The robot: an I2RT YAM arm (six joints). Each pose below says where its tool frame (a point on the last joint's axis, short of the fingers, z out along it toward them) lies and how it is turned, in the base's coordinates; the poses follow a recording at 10 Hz.
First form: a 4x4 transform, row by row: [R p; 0 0 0 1], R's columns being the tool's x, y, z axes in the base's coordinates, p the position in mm. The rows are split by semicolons.
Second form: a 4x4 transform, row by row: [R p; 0 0 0 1], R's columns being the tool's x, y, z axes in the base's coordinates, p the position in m. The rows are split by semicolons. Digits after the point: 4 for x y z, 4 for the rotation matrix.
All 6 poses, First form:
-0.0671 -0.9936 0.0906 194.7; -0.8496 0.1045 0.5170 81.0; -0.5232 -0.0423 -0.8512 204.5; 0 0 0 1
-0.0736 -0.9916 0.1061 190.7; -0.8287 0.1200 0.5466 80.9; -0.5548 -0.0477 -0.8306 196.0; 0 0 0 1
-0.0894 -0.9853 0.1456 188.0; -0.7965 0.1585 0.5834 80.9; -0.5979 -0.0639 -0.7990 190.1; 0 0 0 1
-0.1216 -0.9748 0.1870 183.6; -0.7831 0.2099 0.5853 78.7; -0.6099 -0.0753 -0.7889 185.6; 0 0 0 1
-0.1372 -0.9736 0.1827 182.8; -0.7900 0.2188 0.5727 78.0; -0.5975 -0.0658 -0.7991 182.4; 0 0 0 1
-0.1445 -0.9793 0.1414 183.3; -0.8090 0.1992 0.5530 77.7; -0.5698 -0.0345 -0.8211 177.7; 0 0 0 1
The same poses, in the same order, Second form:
-0.0671 -0.9936 0.0906 0.1947; -0.8496 0.1045 0.5170 0.0810; -0.5232 -0.0423 -0.8512 0.2045; 0 0 0 1
-0.0736 -0.9916 0.1061 0.1907; -0.8287 0.1200 0.5466 0.0809; -0.5548 -0.0477 -0.8306 0.1960; 0 0 0 1
-0.0894 -0.9853 0.1456 0.1880; -0.7965 0.1585 0.5834 0.0809; -0.5979 -0.0639 -0.7990 0.1901; 0 0 0 1
-0.1216 -0.9748 0.1870 0.1836; -0.7831 0.2099 0.5853 0.0787; -0.6099 -0.0753 -0.7889 0.1856; 0 0 0 1
-0.1372 -0.9736 0.1827 0.1828; -0.7900 0.2188 0.5727 0.0780; -0.5975 -0.0658 -0.7991 0.1824; 0 0 0 1
-0.1445 -0.9793 0.1414 0.1833; -0.8090 0.1992 0.5530 0.0777; -0.5698 -0.0345 -0.8211 0.1777; 0 0 0 1

